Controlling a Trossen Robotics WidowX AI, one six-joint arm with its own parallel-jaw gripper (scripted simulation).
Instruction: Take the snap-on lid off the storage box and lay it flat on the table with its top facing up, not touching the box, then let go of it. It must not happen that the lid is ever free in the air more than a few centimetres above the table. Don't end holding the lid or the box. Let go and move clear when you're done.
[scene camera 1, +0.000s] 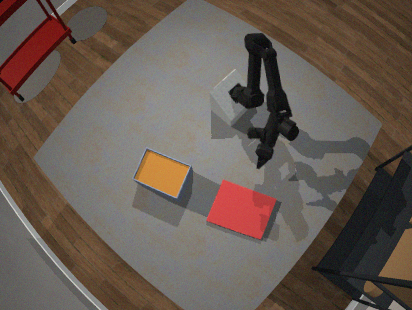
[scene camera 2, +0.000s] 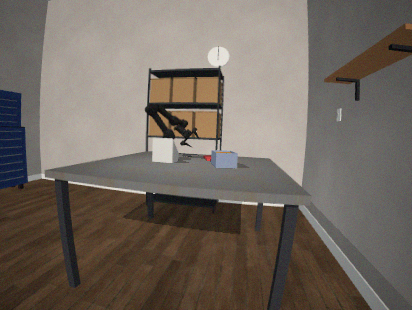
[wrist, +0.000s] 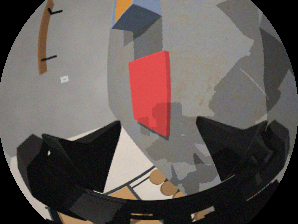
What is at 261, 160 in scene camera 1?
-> The gripper.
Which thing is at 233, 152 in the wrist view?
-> The gripper.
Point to a lid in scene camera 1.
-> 240, 209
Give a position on a lid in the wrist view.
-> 150, 82
